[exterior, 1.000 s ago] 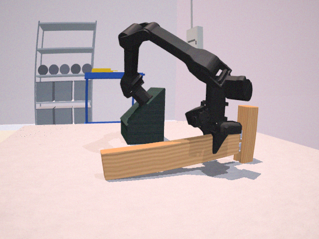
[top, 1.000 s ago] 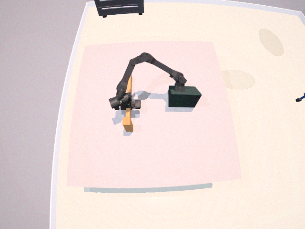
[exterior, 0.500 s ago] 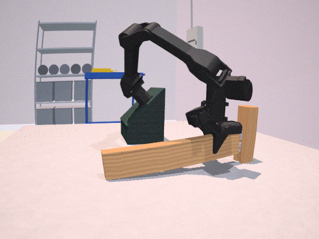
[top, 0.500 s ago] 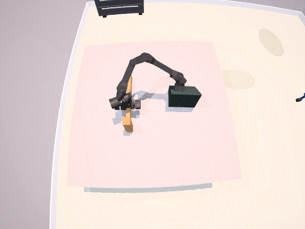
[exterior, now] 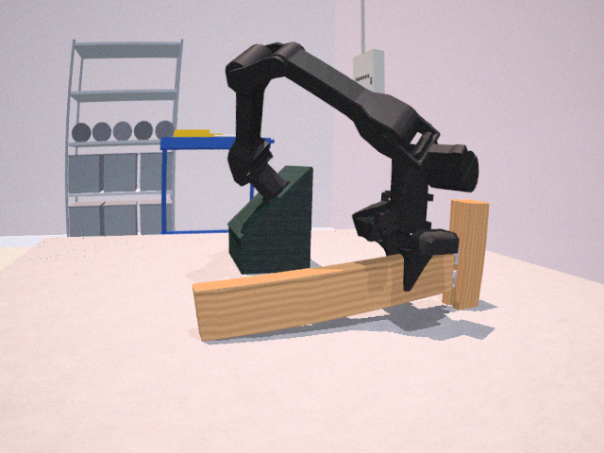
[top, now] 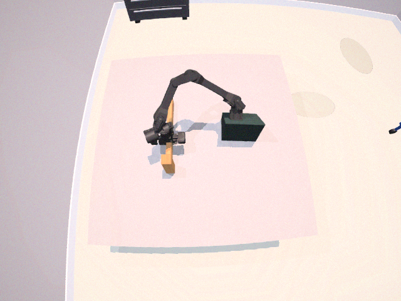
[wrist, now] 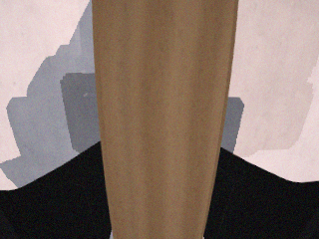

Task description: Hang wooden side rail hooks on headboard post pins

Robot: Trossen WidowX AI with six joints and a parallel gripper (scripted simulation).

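Right now the headboard post is 13 cm to the left of my gripper tip, 4 cm above it and 1 cm behind it.
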